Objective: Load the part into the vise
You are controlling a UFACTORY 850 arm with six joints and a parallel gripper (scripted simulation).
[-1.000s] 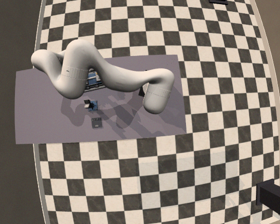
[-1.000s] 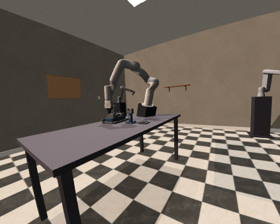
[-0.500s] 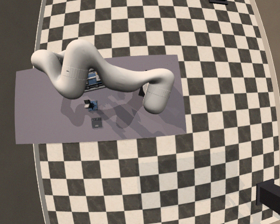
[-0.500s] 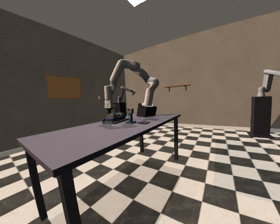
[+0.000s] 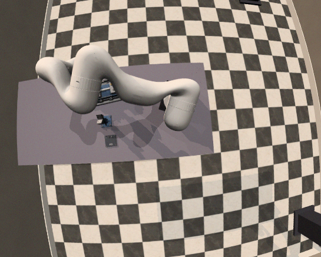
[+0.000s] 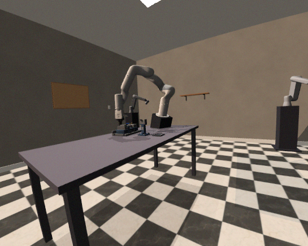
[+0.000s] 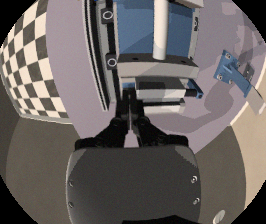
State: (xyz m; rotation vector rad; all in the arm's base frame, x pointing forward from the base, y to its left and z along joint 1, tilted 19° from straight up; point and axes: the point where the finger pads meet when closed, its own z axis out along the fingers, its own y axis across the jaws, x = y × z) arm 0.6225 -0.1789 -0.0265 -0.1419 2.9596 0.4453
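Right now my hand is 4 cm to the right of the part and 2 cm above it. Round my hand: vise (7 cm behind, 3 cm to the left, 8 cm below); then air cylinder rod (9 cm behind, 3 cm to the left, 4 cm below).
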